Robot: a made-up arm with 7 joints. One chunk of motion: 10 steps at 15 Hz.
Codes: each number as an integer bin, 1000 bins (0 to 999) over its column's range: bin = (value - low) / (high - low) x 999, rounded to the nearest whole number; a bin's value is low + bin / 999 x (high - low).
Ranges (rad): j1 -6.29..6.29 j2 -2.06..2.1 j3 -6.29..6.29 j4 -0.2..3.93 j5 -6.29..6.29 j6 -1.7..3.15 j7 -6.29..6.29
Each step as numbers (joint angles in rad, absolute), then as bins.
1 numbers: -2.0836 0.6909 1.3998 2.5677 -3.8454 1.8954 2.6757
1 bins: 334 661 611 669 194 741 712
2 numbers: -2.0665 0.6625 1.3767 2.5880 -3.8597 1.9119 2.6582
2 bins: 335 654 609 674 193 744 711
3 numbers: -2.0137 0.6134 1.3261 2.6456 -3.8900 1.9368 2.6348
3 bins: 340 642 605 688 191 749 709
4 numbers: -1.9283 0.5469 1.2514 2.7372 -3.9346 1.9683 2.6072
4 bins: 346 626 599 710 187 756 707
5 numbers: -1.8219 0.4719 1.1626 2.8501 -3.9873 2.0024 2.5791
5 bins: 355 608 592 738 183 763 704
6 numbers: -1.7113 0.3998 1.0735 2.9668 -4.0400 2.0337 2.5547
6 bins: 364 591 585 766 179 769 702
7 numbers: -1.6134 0.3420 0.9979 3.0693 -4.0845 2.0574 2.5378
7 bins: 371 577 579 791 175 774 701
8 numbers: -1.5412 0.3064 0.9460 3.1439 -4.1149 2.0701 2.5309
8 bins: 377 568 575 809 173 777 700
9 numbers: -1.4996 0.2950 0.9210 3.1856 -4.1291 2.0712 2.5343
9 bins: 380 566 573 819 172 777 701
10 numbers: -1.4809 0.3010 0.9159 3.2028 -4.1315 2.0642 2.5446
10 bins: 382 567 572 823 171 775 702
